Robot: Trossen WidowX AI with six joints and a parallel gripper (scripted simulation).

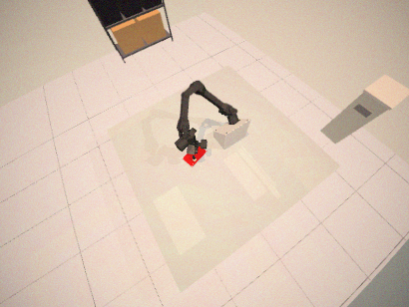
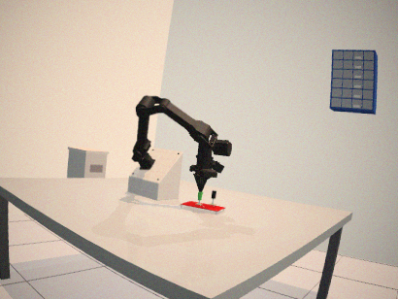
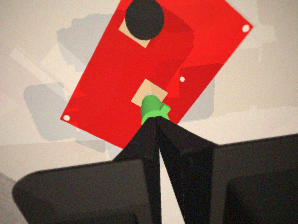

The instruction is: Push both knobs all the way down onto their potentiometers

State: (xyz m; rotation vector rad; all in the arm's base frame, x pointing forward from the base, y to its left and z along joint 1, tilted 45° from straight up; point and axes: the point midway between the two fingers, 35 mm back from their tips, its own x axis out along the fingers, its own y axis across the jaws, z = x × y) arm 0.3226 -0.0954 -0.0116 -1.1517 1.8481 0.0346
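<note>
The green knob lies 20 mm below my gripper tip. The rest, counted from my gripper tip: black knob (40 mm ahead, 40 mm to the left, 10 mm below).
</note>
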